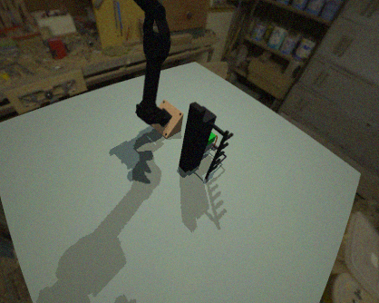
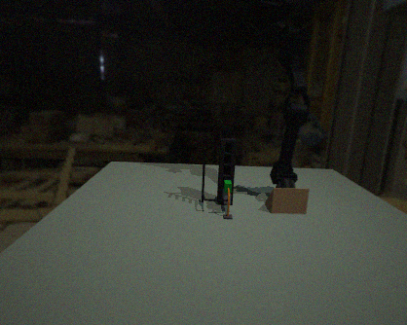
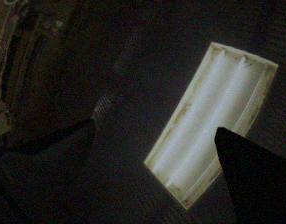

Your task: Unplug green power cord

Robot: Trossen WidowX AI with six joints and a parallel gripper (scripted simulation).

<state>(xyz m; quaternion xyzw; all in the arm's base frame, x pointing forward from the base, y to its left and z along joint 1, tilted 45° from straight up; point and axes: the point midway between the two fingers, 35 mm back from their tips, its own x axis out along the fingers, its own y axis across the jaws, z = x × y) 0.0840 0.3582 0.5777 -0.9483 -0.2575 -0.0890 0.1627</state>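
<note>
Now: gripper tip 80 mm short of the green plug, 170 mm to the right of it and 620 mm above it.
</note>
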